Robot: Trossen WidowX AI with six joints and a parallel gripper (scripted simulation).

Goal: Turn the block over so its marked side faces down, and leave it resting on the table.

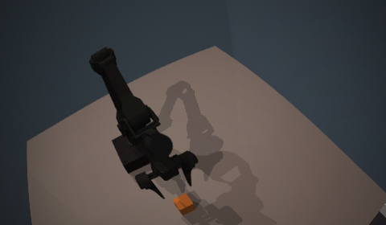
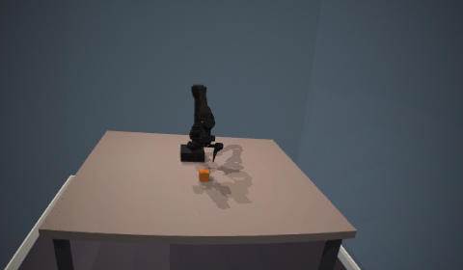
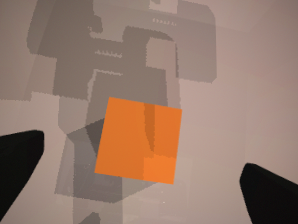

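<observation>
My gripper tip is now 70 mm above the orange block.
</observation>
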